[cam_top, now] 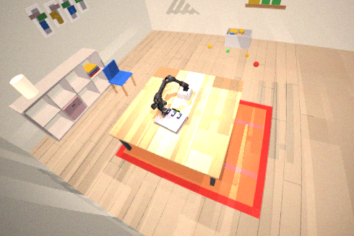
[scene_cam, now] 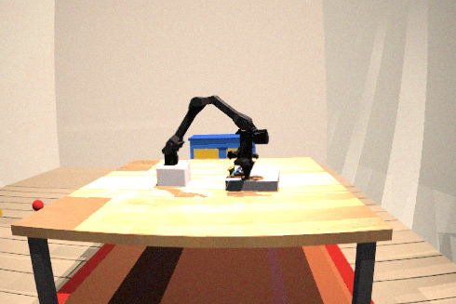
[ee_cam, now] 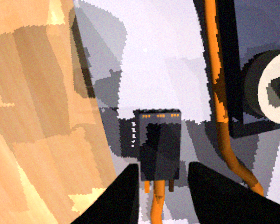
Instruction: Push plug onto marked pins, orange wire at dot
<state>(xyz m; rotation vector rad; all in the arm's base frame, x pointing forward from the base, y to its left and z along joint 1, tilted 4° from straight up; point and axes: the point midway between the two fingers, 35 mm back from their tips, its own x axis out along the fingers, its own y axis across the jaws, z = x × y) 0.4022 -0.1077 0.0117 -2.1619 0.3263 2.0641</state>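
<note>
Now: the yellow band 90 mm behind my gripper tip, 150 mm to the left of it and 10 mm above it. Also, from my gripper tip: servo motor 40 mm behind, 130 mm to the left, 10 mm below; then printed holder 70 mm ahead, 120 mm to the left, 30 mm below.
</note>
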